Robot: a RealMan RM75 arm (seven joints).
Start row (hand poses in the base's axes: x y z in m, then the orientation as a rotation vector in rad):
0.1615 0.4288 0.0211 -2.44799 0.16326 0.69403
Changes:
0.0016 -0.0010 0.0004 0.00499 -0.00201 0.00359
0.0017 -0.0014 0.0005 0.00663 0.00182 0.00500
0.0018 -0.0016 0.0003 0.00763 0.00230 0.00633
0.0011 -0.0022 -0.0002 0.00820 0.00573 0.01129
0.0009 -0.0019 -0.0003 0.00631 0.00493 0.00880
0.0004 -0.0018 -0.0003 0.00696 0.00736 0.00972
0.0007 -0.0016 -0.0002 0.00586 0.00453 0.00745
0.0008 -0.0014 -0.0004 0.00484 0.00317 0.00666
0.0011 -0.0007 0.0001 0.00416 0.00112 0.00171
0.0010 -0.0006 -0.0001 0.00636 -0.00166 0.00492
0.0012 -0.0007 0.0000 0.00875 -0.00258 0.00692
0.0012 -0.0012 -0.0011 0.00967 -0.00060 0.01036
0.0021 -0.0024 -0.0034 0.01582 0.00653 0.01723
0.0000 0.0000 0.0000 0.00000 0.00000 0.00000
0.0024 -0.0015 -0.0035 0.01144 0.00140 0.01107
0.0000 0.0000 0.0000 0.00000 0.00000 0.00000
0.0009 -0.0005 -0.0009 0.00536 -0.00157 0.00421
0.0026 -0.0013 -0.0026 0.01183 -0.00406 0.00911
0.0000 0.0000 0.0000 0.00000 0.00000 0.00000
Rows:
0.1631 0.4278 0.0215 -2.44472 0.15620 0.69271
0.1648 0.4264 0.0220 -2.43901 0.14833 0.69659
0.1666 0.4248 0.0223 -2.43248 0.13868 0.70153
0.1677 0.4226 0.0221 -2.42539 0.12421 0.71277
0.1686 0.4207 0.0218 -2.41971 0.11316 0.72207
0.1690 0.4189 0.0215 -2.41273 0.10175 0.73463
0.1697 0.4173 0.0213 -2.40721 0.09236 0.74281
0.1705 0.4159 0.0209 -2.40292 0.08378 0.74908
0.1716 0.4152 0.0210 -2.39894 0.08056 0.75069
0.1726 0.4146 0.0209 -2.39453 0.07152 0.75013
0.1738 0.4139 0.0209 -2.38856 0.05881 0.74906
0.1750 0.4127 0.0198 -2.38162 0.04251 0.75181
0.1771 0.4103 0.0164 -2.36738 0.01872 0.76530
0.1771 0.4103 0.0164 -2.36738 0.01872 0.76530
0.1795 0.4088 0.0129 -2.35797 0.00183 0.77037
0.1795 0.4088 0.0129 -2.35797 0.00183 0.77037
0.1804 0.4083 0.0120 -2.35422 -0.00586 0.76964
0.1830 0.4070 0.0094 -2.34608 -0.02283 0.76721
0.1830 0.4070 0.0094 -2.34608 -0.02283 0.76721

